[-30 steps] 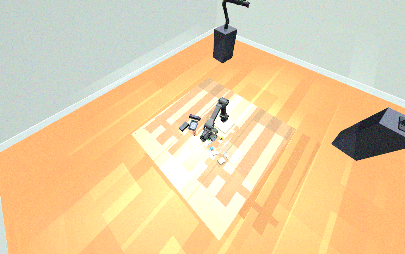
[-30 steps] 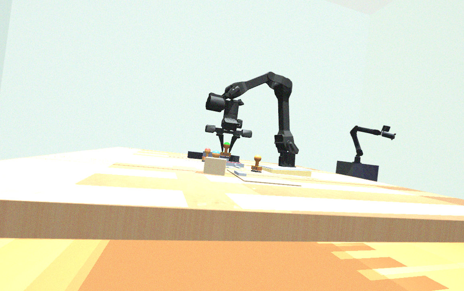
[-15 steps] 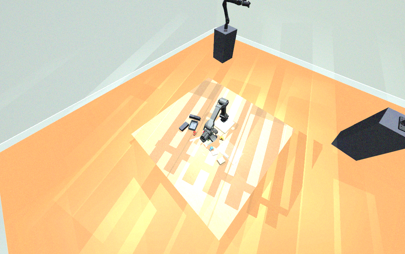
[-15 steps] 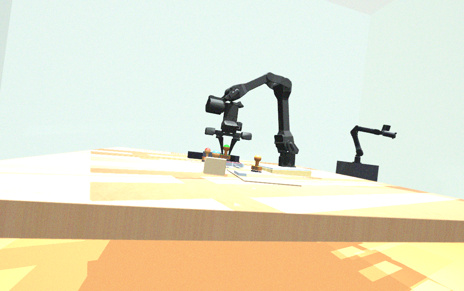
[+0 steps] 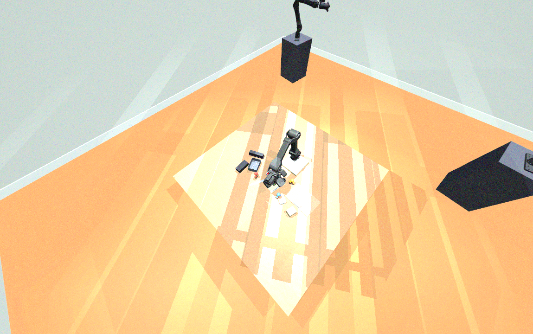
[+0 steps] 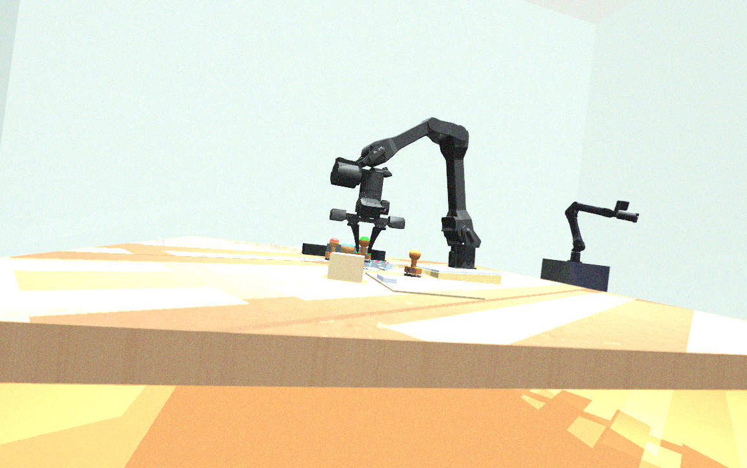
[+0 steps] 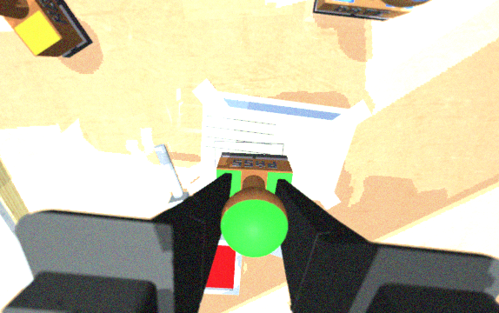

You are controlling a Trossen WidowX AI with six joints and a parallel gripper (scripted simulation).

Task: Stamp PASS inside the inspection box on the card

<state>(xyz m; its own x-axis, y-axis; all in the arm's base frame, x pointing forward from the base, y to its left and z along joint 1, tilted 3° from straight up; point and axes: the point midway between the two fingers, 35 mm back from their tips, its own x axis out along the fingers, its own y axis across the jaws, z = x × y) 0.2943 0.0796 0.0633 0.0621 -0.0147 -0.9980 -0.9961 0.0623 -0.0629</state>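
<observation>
Right now my gripper tip is 4 cm above the white card and 1 cm short of it. Round my gripper tip: yellow-knobbed stamp 11 cm behind, 8 cm to the left, 2 cm below; then blue-knobbed stamp 9 cm to the left, 5 cm ahead, 2 cm below; then red ink pad 9 cm to the right, 5 cm behind, 3 cm below.
</observation>
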